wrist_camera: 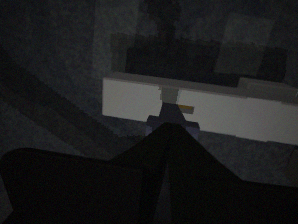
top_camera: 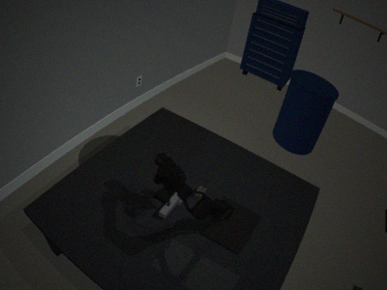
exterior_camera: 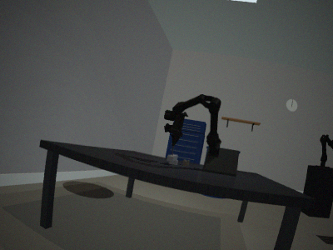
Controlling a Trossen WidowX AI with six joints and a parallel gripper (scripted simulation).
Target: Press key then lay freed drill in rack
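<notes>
Right now the drill is 7 cm below my gripper tip and 6 cm to the right of it.
</notes>
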